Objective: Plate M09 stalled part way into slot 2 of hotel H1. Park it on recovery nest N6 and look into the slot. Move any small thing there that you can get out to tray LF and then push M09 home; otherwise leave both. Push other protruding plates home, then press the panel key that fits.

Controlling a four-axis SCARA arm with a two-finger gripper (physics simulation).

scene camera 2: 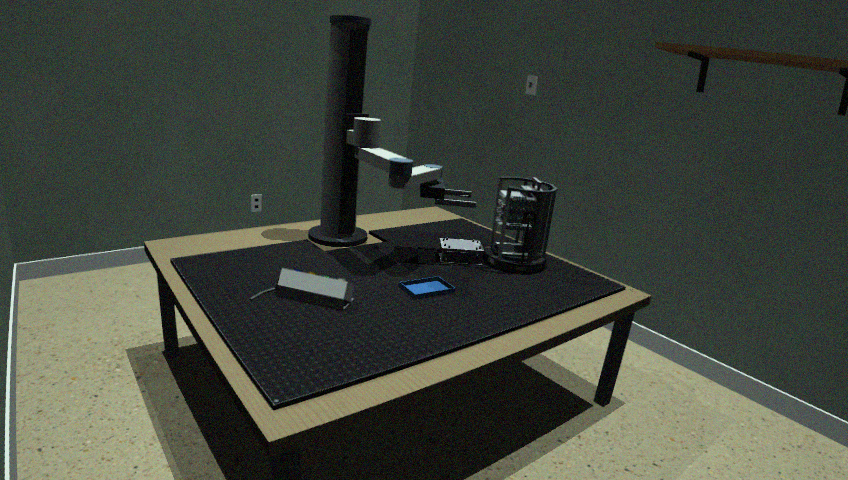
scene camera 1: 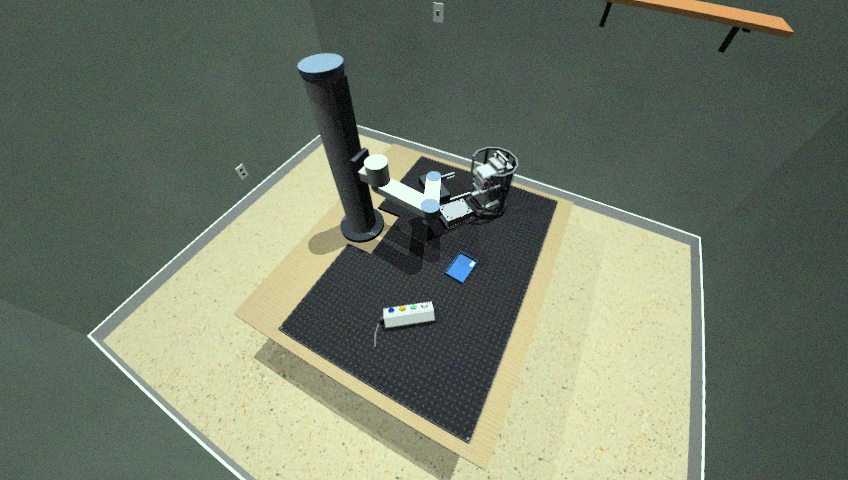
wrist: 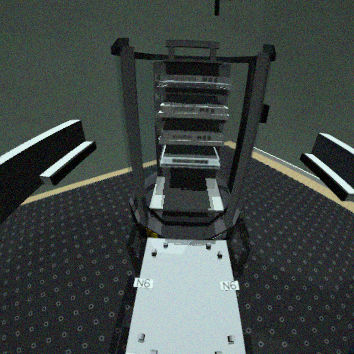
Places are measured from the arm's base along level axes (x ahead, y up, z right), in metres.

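Pixels of known places: gripper, between the fingertips: (scene camera 2: 473, 199) (scene camera 1: 461, 183) (wrist: 200, 135); arm's base, origin of its link: (scene camera 2: 337, 237) (scene camera 1: 362, 225).
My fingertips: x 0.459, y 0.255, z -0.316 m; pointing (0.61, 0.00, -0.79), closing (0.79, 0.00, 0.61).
For each thing: its middle in the pictures, then the offset to it from my fingertips.
- hotel H1, middle of its body: (wrist: 190, 138) (scene camera 2: 520, 221) (scene camera 1: 490, 182) dx +0.115, dy -0.072, dz -0.156 m
- Plate M09, middle of its body: (wrist: 190, 125) (scene camera 2: 514, 213) (scene camera 1: 487, 179) dx +0.099, dy -0.042, dz -0.138 m
- clear-topped plate, middle of its body: (wrist: 188, 145) (scene camera 2: 513, 222) dx +0.099, dy -0.077, dz -0.138 m
- Nest N6, middle of its body: (wrist: 185, 298) (scene camera 2: 460, 250) (scene camera 1: 455, 212) dx -0.013, dy -0.207, dz +0.020 m
- blue tray, middle of its body: (scene camera 2: 427, 287) (scene camera 1: 461, 267) dx +0.164, dy -0.234, dz +0.327 m
- white key panel, middle of its body: (scene camera 2: 316, 285) (scene camera 1: 408, 314) dx +0.059, dy -0.201, dz +0.684 m
My gripper (scene camera 1: 461, 184) (scene camera 2: 473, 199) (wrist: 200, 135) is wide open and empty, above nest N6 and in front of hotel H1 (scene camera 2: 538, 231) (wrist: 131, 115). Four label-bearing plates are stacked in the hotel in the wrist view. Plate M09 (wrist: 192, 136) is third from the top; its label is blurred. A clear-topped plate (wrist: 190, 161) sits below it, and two plates (wrist: 194, 108) (wrist: 194, 81) above. The inside of M09's slot is hidden. Nest N6 (scene camera 1: 456, 212) (scene camera 2: 461, 245) (wrist: 185, 300) is bare. The blue tray (scene camera 1: 461, 268) (scene camera 2: 427, 288) holds no visible part.
A white key panel (scene camera 1: 408, 318) (scene camera 2: 314, 287) has blue, yellow, green and white keys and a cable at one end. The arm's dark column (scene camera 1: 336, 130) (scene camera 2: 343, 130) stands at the back left. A wooden shelf (scene camera 1: 714, 14) (scene camera 2: 761, 58) is on the wall, high above the table.
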